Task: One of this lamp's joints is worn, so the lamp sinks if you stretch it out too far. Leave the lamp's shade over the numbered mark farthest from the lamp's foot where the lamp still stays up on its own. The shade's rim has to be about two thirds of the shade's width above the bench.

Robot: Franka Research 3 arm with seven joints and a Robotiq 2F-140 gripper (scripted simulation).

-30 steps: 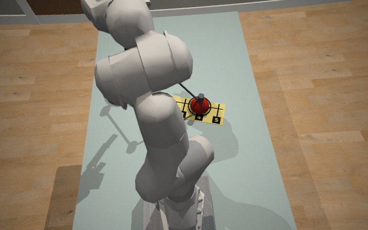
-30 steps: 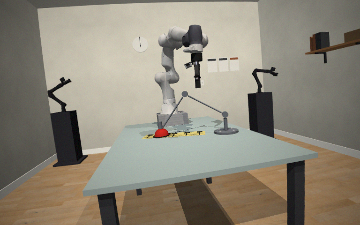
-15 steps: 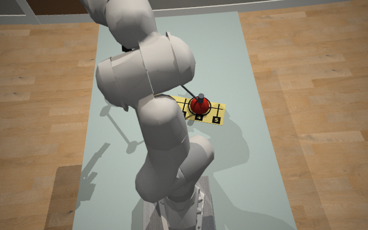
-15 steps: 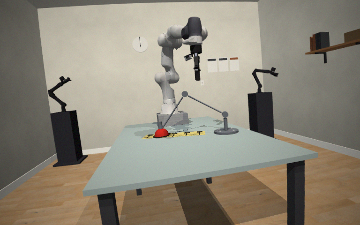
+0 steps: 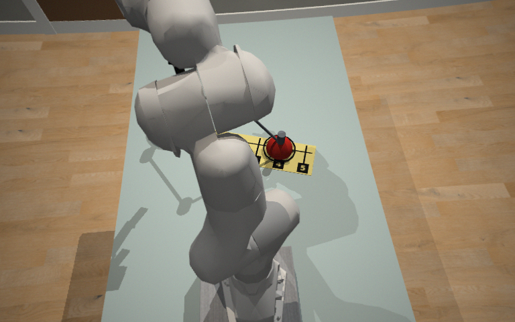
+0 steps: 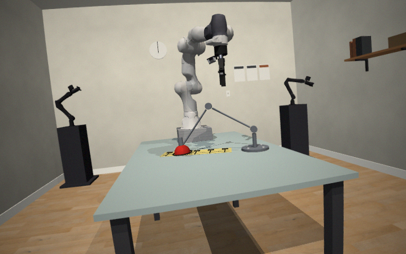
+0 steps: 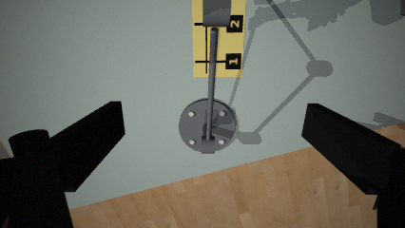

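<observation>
Now: hand 90 mm past the yellow numbered strip, 190 mm to the left of it and 400 mm above it. Round my hand: round grey foot: 40 mm ahead, 150 mm to the left, 370 mm below.
</observation>
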